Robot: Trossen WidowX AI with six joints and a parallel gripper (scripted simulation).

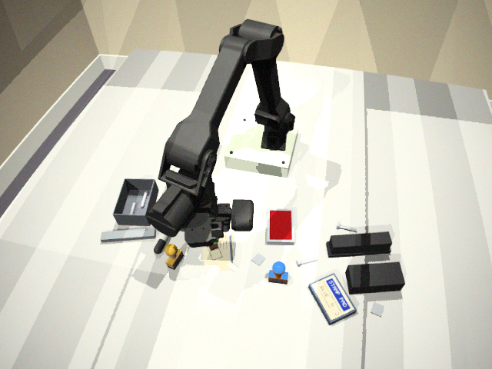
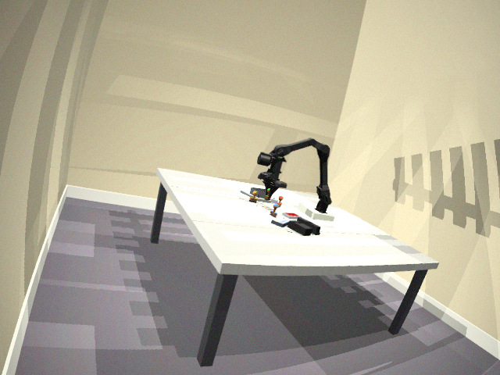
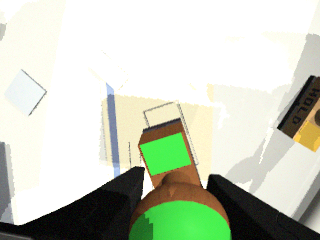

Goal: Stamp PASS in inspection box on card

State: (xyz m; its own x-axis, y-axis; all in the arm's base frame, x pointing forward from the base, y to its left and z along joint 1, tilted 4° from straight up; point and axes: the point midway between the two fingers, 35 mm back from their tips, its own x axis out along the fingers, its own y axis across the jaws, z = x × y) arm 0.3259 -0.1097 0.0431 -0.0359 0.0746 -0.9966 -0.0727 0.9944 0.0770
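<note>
My gripper tip is now 70 mm above the cream card, 10 mm to the right of it and 10 mm past it. The rest, counted from my gripper tip: marker (120 mm to the right, 50 mm below, 30 mm behind); then yellow HOLD stamp (80 mm to the right, 40 mm below, 30 mm ahead); then green-knobbed stamp (right at my gripper tip).
</note>
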